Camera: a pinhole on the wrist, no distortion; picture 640 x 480 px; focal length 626.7 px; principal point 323.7 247.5 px. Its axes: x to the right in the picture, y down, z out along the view. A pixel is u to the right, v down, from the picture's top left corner.
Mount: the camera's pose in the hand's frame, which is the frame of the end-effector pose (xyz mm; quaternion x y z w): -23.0 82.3 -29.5 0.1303 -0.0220 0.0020 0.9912
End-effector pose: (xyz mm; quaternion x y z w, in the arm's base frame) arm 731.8 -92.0 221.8 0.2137 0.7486 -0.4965 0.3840
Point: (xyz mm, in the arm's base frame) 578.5 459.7 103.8
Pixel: behind the camera
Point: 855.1 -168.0 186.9
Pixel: 265.0 383.4
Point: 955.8 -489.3 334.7
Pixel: 116.3 204.1
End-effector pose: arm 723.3 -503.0 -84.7 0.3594 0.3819 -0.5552 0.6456
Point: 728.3 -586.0 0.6
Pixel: 286.4 72.3
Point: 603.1 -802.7 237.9
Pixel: 161.8 108.7
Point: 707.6 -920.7 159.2
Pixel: 337.3 242.6
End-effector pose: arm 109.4 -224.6 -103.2 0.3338 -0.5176 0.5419 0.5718
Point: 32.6 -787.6 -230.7
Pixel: 79.7 308.4
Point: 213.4 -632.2 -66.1
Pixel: 257.8 36.1
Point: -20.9 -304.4 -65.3
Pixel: outside the picture
